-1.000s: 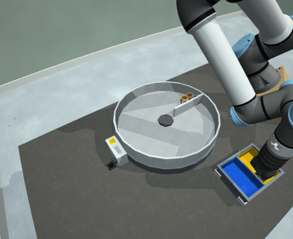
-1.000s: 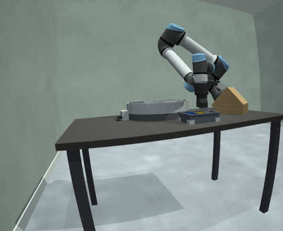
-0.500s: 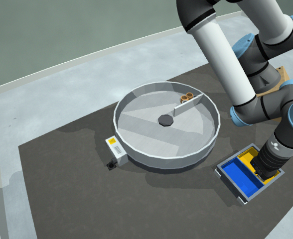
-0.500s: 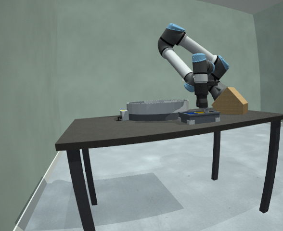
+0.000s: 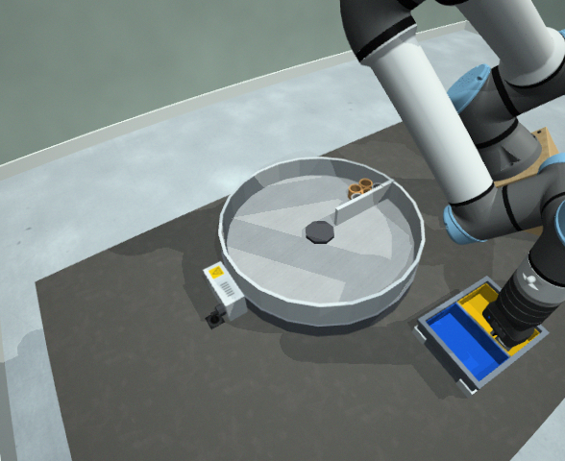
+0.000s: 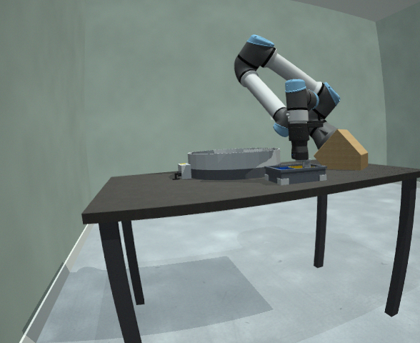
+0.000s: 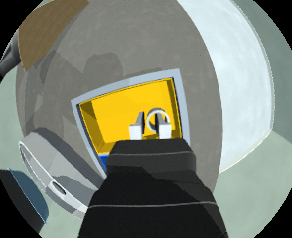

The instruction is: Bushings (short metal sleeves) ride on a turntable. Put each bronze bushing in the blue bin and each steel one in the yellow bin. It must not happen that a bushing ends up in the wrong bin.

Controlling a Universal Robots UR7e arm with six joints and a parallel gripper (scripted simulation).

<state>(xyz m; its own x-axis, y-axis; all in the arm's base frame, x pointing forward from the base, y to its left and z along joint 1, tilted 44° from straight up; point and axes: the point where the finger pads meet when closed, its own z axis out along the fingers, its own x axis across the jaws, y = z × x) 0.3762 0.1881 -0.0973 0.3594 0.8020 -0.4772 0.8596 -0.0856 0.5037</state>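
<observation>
The bin lies 3 cm to the right of my hand and 3 cm ahead of it. The rest, counted from my hand: turntable 39 cm to the right, 9 cm ahead, 2 cm above.
</observation>
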